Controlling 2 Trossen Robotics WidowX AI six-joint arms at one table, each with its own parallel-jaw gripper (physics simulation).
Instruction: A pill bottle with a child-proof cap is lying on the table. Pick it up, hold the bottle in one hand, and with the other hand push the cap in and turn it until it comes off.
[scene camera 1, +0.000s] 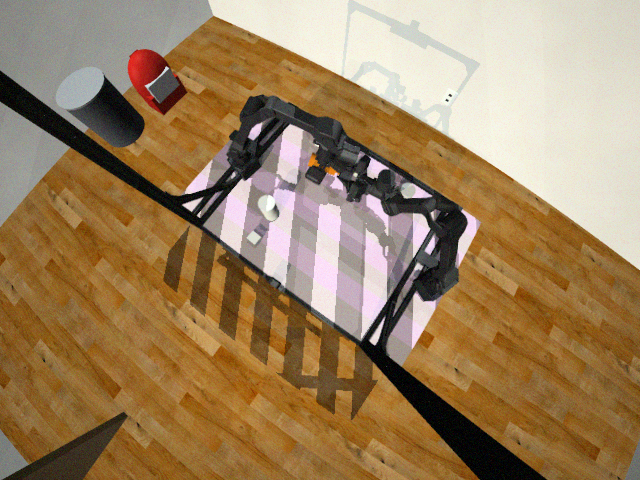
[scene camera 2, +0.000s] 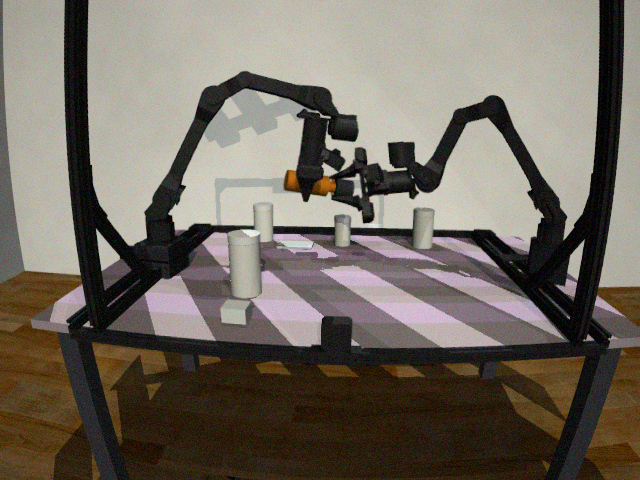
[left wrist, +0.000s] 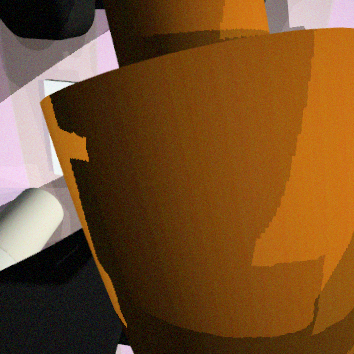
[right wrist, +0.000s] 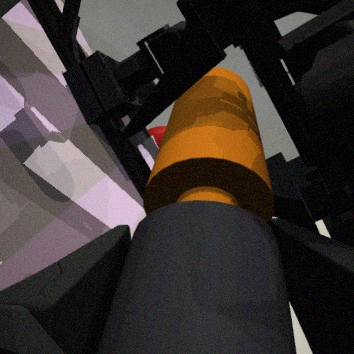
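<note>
The orange pill bottle (scene camera 1: 313, 161) (scene camera 2: 292, 180) (left wrist: 200, 175) (right wrist: 215, 142) is held in the air, roughly level, above the back of the table. My left gripper (scene camera 2: 307, 186) comes down from above and is shut on its body. The dark grey cap (scene camera 2: 344, 187) (right wrist: 205, 290) points right in scene camera 2. My right gripper (scene camera 2: 338, 187) (right wrist: 198, 232) is shut on the cap from the right, one finger on each side. In the right wrist view, a short orange neck shows between the bottle's shoulder and the cap's rim. Whether the cap is loose cannot be told.
Several whitish cylinders (scene camera 2: 245, 266) (scene camera 2: 263, 222) (scene camera 2: 342, 230) (scene camera 2: 423, 228) stand on the table. A small pale block (scene camera 1: 253, 237) (scene camera 2: 235, 312) lies near the front left. A flat pale piece (scene camera 2: 297, 244) lies at the back. Black frame posts (scene camera 2: 77, 155) (scene camera 2: 610, 155) rise at both sides.
</note>
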